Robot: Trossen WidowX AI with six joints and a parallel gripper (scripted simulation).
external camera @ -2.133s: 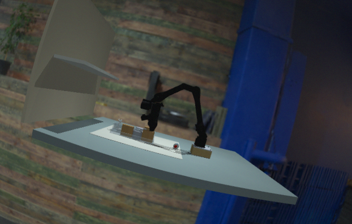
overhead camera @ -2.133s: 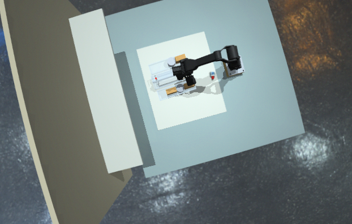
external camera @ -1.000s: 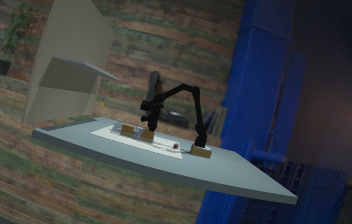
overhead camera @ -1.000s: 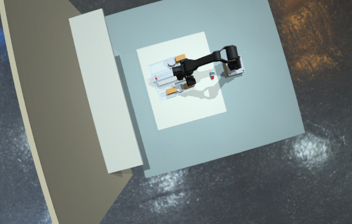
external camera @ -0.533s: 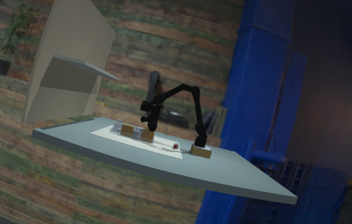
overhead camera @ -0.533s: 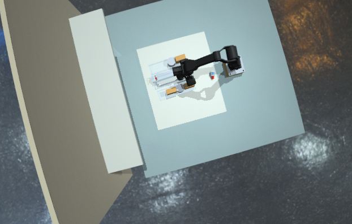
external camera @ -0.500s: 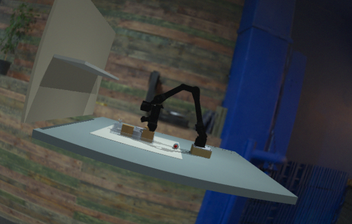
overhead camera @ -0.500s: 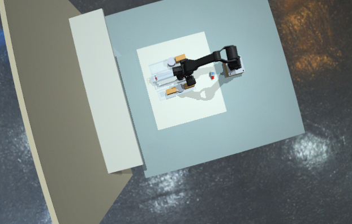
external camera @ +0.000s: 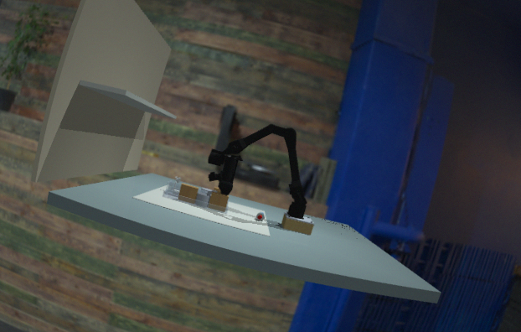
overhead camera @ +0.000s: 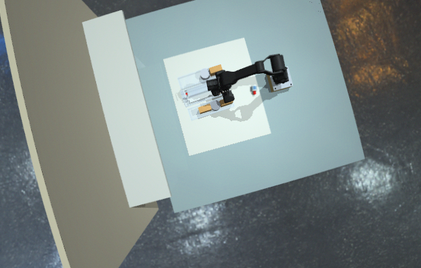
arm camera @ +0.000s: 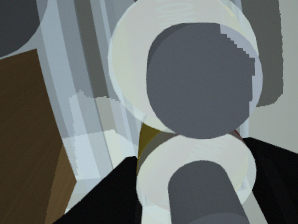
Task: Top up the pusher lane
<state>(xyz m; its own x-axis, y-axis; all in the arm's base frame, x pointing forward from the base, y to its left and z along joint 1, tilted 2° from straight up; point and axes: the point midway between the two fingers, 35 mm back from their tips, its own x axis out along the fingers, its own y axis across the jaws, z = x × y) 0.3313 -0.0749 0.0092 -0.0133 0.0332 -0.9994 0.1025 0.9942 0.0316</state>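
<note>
Right now my gripper tip is 140 mm short of the lane, 40 mm to the left of it and 10 mm above it. From my gripper tip the other things lie so: small jar: 170 mm behind, 80 mm to the left, 10 mm below; shelf: 500 mm ahead, 60 mm to the right, 340 mm above; red mark: 220 mm ahead, 60 mm to the right, 40 mm above.
</note>
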